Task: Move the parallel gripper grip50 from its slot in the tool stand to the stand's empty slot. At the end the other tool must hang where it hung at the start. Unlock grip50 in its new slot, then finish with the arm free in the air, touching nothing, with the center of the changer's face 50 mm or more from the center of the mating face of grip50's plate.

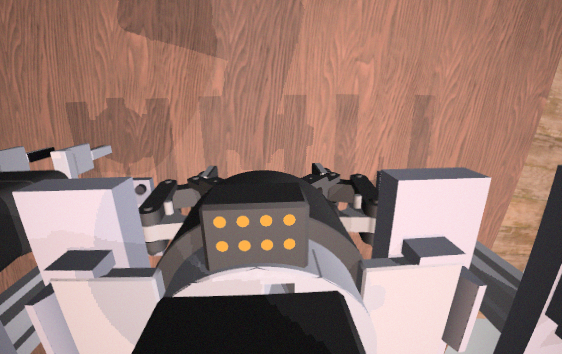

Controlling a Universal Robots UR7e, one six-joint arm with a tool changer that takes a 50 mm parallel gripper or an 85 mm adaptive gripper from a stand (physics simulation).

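Places are measured from the arm's base along level axes (x ahead, y left, z up), in millimetres.
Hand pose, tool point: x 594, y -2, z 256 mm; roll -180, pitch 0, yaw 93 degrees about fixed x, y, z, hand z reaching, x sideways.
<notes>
After its pixels a point has its place.
The parallel gripper grip50 shows in part at the left edge, with a dark body point(17, 220) @(y -150, x 597, z 151 mm) and light grey fingers point(74, 159). The other tool, the adaptive gripper point(264, 192), hangs in the middle slot with dark linkages spread on both sides. Its pale round plate point(225, 281) @(y -11, x 565, z 237 mm) and black block with orange contacts point(255, 232) @(y -5, x 553, z 235 mm) face me, between the stand's pads point(102, 310) @(y -51, x 587, z 225 mm) point(412, 305) @(y 44, x 585, z 225 mm). The black body of my changer point(250, 325) covers the lower part of that plate; whether they touch is hidden. No gripper shows mounted on my arm. The empty slot is not clearly visible.
White stand posts point(72, 210) @(y -58, x 557, z 219 mm) point(442, 210) @(y 51, x 554, z 219 mm) rise on both sides of the adaptive gripper. Another dark-sided upright point(530, 280) @(y 107, x 590, z 210 mm) stands close at the right edge. Grey rails point(495, 265) @(y 239, x 677, z 84 mm) run behind the stand at the lower right. Shadows lie on the wooden table top point(350, 45) @(y 101, x 454, z -63 mm).
</notes>
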